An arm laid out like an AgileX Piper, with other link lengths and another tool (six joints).
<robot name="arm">
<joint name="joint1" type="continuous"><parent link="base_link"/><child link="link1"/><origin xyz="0.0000 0.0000 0.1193"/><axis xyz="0 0 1"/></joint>
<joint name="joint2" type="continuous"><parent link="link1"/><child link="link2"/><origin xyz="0.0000 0.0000 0.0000"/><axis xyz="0 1 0"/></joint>
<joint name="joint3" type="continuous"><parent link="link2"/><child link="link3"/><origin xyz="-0.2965 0.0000 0.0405"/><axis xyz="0 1 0"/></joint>
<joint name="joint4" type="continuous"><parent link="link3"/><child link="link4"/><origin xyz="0.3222 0.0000 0.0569"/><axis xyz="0.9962 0 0.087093"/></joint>
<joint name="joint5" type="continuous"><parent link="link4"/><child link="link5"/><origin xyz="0.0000 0.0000 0.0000"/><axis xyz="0 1 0"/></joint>
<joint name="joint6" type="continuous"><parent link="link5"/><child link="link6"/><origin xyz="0.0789 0.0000 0.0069"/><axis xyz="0.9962 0 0.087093"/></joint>
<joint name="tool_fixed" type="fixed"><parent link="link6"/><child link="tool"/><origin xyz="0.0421 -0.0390 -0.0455" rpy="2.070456 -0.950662 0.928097"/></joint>
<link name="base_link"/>
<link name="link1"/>
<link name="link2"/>
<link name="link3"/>
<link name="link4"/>
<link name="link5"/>
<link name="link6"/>
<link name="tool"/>
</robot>
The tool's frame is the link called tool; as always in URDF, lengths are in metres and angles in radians. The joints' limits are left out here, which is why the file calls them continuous.
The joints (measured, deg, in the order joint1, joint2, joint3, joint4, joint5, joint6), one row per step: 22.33, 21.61, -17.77, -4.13, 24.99, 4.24; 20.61, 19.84, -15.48, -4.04, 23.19, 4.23; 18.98, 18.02, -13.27, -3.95, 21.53, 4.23; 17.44, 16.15, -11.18, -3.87, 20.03, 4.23; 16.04, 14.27, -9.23, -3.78, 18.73, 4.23; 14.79, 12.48, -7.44, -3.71, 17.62, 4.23; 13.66, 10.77, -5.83, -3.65, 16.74, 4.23; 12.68, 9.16, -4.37, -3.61, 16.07, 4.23; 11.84, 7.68, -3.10, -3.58, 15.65, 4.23; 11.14, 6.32, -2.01, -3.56, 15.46, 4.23; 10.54, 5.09, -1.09, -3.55, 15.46, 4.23; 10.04, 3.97, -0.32, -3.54, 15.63, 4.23; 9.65, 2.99, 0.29, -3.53, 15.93, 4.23; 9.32, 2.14, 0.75, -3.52, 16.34, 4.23; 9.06, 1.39, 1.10, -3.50, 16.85, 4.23
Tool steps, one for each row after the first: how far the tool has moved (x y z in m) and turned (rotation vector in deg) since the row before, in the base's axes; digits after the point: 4 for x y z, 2 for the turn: -0.0015, -0.0051, -0.0092, 0.54, -1.16, -1.59; -0.0017, -0.0047, -0.0088, 0.51, -1.16, -1.51; -0.0018, -0.0044, -0.0081, 0.47, -1.19, -1.44; -0.0019, -0.0039, -0.0075, 0.44, -1.15, -1.31; -0.0017, -0.0035, -0.0069, 0.36, -1.05, -1.18; -0.0017, -0.0031, -0.0062, 0.30, -0.93, -1.07; -0.0016, -0.0027, -0.0058, 0.23, -0.79, -0.94; -0.0015, -0.0023, -0.0052, 0.16, -0.61, -0.81; -0.0015, -0.0019, -0.0045, 0.11, -0.45, -0.69; -0.0014, -0.0017, -0.0040, 0.07, -0.30, -0.60; -0.0013, -0.0014, -0.0034, 0.04, -0.18, -0.51; -0.0013, -0.0012, -0.0028, 0.02, -0.07, -0.41; -0.0012, -0.0010, -0.0022, 0.01, 0.02, -0.35; -0.0012, -0.0008, -0.0018, 0.00, 0.11, -0.29
